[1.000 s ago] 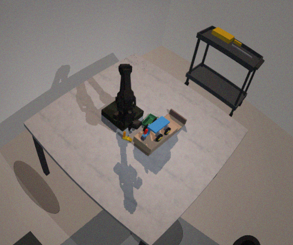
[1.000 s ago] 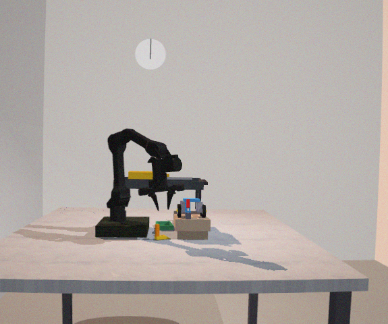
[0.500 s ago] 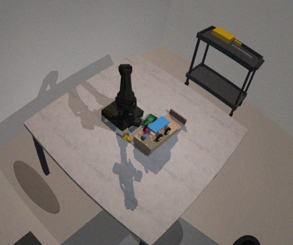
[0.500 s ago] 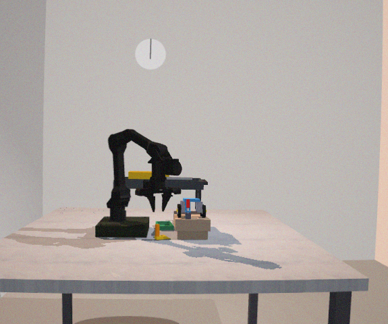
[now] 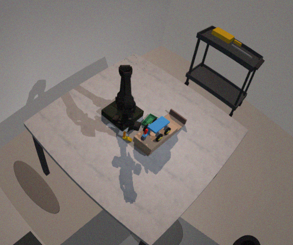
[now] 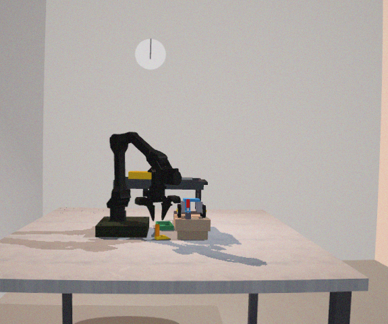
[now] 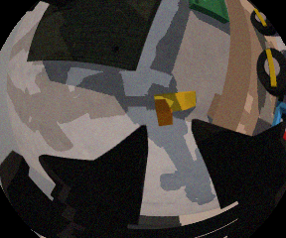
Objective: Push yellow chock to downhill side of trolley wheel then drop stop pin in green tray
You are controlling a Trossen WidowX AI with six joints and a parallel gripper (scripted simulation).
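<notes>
The yellow chock lies 20 mm ahead of my gripper tip, 10 mm to the left of it and 60 mm below it. Round my gripper tip: red-headed stop pin (120 mm ahead, 70 mm to the left, 50 mm above); ramp (110 mm ahead, 190 mm to the left, 40 mm below); blue-decked trolley (110 mm ahead, 180 mm to the left, 30 mm above).
</notes>
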